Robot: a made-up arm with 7 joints. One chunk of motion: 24 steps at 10 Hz.
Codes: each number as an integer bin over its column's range. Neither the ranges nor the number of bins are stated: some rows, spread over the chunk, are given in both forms.
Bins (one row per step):
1: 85 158 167 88 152 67
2: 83 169 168 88 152 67
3: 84 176 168 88 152 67
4: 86 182 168 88 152 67
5: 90 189 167 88 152 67
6: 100 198 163 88 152 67
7: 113 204 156 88 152 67
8: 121 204 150 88 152 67
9: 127 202 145 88 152 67
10: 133 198 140 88 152 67
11: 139 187 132 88 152 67
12: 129 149 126 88 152 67
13: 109 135 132 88 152 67
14: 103 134 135 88 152 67
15: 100 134 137 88 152 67
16: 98 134 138 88 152 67
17: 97 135 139 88 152 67
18: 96 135 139 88 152 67
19: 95 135 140 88 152 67
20: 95 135 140 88 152 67
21: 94 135 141 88 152 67
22: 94 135 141 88 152 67
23: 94 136 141 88 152 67
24: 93 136 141 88 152 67
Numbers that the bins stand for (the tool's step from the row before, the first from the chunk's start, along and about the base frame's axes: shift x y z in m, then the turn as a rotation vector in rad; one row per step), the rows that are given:
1: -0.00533 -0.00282 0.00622 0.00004 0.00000 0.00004
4: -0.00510 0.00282 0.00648 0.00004 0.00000 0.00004
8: 0.00300 0.00800 0.00182 0.00004 0.00000 0.00004
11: 0.00716 0.00400 -0.00284 0.00004 0.00000 0.00004
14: -0.00117 -0.00847 -0.00206 0.00004 0.00000 0.00004
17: -0.00256 -0.00824 -0.00102 0.00004 0.00000 0.00004
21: -0.00325 -0.00824 -0.00051 0.00004 0.00000 0.00004
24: -0.00348 -0.00800 -0.00051 0.00004 0.00000 0.00004
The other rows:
2: -0.00580 -0.00024 0.00648 0.00004 0.00000 0.00004
3: -0.00556 0.00141 0.00648 0.00004 0.00000 0.00004
5: -0.00418 0.00447 0.00622 0.00004 0.00000 0.00004
6: -0.00186 0.00659 0.00519 0.00004 0.00000 0.00004
7: 0.00115 0.00800 0.00338 0.00004 0.00000 0.00004
9: 0.00438 0.00753 0.00053 0.00004 0.00000 0.00004
10: 0.00577 0.00659 -0.00076 0.00004 0.00000 0.00004
12: 0.00485 -0.00494 -0.00439 0.00004 0.00000 0.00004
13: 0.00022 -0.00824 -0.00284 0.00004 0.00000 0.00004
15: -0.00186 -0.00847 -0.00154 0.00004 0.00000 0.00004
16: -0.00233 -0.00847 -0.00128 0.00004 0.00000 0.00004
18: -0.00279 -0.00824 -0.00102 0.00004 0.00000 0.00004
19: -0.00302 -0.00824 -0.00076 0.00004 0.00000 0.00004
20: -0.00302 -0.00824 -0.00076 0.00004 0.00000 0.00004
22: -0.00325 -0.00824 -0.00051 0.00004 0.00000 0.00004
23: -0.00325 -0.00800 -0.00051 0.00004 0.00000 0.00004

